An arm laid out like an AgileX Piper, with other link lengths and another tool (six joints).
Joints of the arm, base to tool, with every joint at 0 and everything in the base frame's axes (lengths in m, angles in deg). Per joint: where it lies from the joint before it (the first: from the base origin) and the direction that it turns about. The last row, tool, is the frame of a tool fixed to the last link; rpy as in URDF.
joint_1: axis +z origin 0 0 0.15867
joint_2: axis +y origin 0 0 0
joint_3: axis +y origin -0.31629 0 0.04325
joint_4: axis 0.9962 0 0.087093 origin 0.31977 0 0.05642
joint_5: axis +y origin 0 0 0
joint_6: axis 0.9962 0 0.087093 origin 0.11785 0 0.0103
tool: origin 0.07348 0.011 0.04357 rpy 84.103 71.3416 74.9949
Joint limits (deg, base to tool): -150..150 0..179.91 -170..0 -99.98..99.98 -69.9..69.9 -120..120
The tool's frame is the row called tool.
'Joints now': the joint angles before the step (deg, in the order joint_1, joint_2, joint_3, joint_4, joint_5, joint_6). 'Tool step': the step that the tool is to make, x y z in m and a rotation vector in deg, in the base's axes. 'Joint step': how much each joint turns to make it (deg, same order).
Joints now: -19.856 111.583 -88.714 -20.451 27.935 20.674
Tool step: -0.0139 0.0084 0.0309 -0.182 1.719 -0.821
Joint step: 0.869 -3.512 -1.146 0.455 6.467 -0.839
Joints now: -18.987 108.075 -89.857 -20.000 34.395 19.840
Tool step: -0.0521 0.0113 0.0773 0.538 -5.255 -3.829
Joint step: 0.089 -12.045 4.602 -0.403 3.690 4.008
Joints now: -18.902 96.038 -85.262 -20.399 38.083 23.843
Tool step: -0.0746 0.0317 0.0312 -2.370 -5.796 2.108
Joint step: 0.001 -16.649 16.091 -0.691 -6.055 0.154
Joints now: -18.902 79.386 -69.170 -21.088 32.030 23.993
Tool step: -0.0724 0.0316 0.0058 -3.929 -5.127 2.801
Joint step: 0.000 -16.070 15.718 -1.830 -6.329 -0.532
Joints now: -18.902 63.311 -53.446 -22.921 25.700 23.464
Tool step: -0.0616 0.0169 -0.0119 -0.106 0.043 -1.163
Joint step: -0.012 -12.456 9.369 0.212 3.300 -0.291
